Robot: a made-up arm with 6 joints. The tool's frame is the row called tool. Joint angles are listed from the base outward.
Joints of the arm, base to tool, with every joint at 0 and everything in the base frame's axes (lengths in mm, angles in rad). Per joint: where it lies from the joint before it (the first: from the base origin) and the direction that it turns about. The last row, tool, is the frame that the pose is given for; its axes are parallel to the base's.
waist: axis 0 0 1 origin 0.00 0.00 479.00
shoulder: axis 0 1 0 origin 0.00 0.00 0.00
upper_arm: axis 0 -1 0 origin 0.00 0.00 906.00
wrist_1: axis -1 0 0 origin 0.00 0.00 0.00
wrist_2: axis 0 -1 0 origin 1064.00 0.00 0.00
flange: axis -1 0 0 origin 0.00 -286.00 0.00
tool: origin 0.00 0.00 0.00
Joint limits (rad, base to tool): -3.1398..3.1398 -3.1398..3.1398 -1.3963..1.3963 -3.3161..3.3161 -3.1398..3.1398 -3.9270..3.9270
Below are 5 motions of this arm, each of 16 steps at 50 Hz.
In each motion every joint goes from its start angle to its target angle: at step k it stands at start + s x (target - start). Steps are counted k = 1, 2, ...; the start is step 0. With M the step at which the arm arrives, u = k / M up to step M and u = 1 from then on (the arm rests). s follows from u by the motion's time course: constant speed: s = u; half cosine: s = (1 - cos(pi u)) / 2; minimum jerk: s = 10 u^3 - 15 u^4 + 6 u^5.
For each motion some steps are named. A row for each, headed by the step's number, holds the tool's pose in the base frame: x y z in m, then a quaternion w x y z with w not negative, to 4 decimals.
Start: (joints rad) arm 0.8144 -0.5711 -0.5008 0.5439 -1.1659 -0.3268
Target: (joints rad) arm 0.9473 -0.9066 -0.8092 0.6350 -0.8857 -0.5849
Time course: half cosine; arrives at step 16
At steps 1, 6, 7, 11, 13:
1: 0.5610 0.2392 1.4625 0.8717 -0.2606 0.3974 0.1200
6: 0.4981 0.2066 1.4245 0.8948 -0.2299 0.3564 0.1396
7: 0.4797 0.1963 1.4110 0.9011 -0.2197 0.3438 0.1466
11: 0.4132 0.1556 1.3504 0.9218 -0.1766 0.2953 0.1785
13: 0.3916 0.1413 1.3256 0.9275 -0.1598 0.2783 0.1917

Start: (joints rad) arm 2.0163 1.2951 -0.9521 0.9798 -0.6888 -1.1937
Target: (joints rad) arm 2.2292 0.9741 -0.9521 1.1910 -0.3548 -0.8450
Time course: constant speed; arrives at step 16
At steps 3, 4, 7, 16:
3: -0.0724 0.4584 -0.2315 0.3039 -0.8922 0.2850 0.1740
4: -0.0889 0.4697 -0.2236 0.2955 -0.8918 0.2804 0.1968
7: -0.1397 0.5005 -0.1978 0.2677 -0.8886 0.2625 0.2642
16: -0.3005 0.5618 -0.1018 0.1625 -0.8590 0.1764 0.4522

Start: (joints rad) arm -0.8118 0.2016 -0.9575 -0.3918 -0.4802 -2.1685
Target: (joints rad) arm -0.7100 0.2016 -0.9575 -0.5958 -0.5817 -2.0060
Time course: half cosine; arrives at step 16
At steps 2, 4, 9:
2: 0.1587 -0.5473 0.3470 0.1244 -0.7325 0.0091 0.6692
4: 0.1628 -0.5399 0.3447 0.1264 -0.7333 0.0004 0.6680
9: 0.1798 -0.5085 0.3353 0.1345 -0.7372 -0.0362 0.6612

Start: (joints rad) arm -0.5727 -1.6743 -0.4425 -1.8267 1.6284 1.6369
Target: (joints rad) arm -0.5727 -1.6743 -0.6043 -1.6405 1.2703 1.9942
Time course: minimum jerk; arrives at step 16
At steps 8, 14, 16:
8: -0.1511 0.1526 1.2419 0.5135 0.2310 -0.3751 -0.7363
14: -0.1082 0.0945 1.1838 0.5632 0.0904 -0.3186 -0.7570
16: -0.1069 0.0926 1.1818 0.5646 0.0856 -0.3165 -0.7575

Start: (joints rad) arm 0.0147 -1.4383 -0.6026 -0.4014 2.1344 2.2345
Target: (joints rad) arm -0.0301 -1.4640 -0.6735 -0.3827 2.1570 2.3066
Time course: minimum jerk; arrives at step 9
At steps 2, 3, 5, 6, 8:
2: -0.0967 -0.2645 1.3087 0.1843 -0.0057 -0.3169 -0.9303
3: -0.0948 -0.2642 1.3013 0.1808 -0.0095 -0.3125 -0.9325
5: -0.0896 -0.2634 1.2791 0.1702 -0.0206 -0.2994 -0.9386
6: -0.0871 -0.2631 1.2686 0.1650 -0.0258 -0.2931 -0.9414
8: -0.0845 -0.2629 1.2573 0.1595 -0.0311 -0.2864 -0.9442

